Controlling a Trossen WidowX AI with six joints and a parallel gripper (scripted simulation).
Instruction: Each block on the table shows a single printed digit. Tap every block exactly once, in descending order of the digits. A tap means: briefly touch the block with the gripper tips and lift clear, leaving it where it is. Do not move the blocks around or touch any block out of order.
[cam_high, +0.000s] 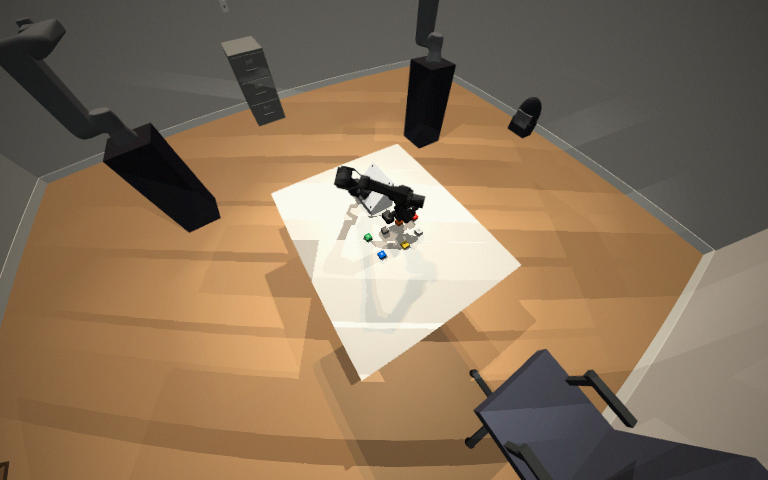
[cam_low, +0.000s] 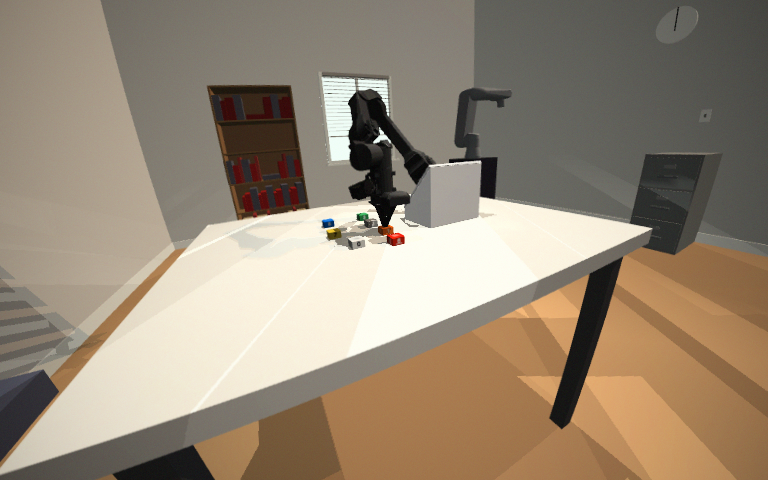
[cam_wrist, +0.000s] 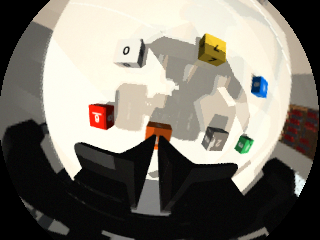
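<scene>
The orange block is 1 cm below my gripper tip. Round my gripper tip: white block (10 cm ahead, 5 cm to the left, 1 cm below); then red block (1 cm ahead, 9 cm to the left, 1 cm below); then grey block (9 cm to the right, 1 cm below).
</scene>
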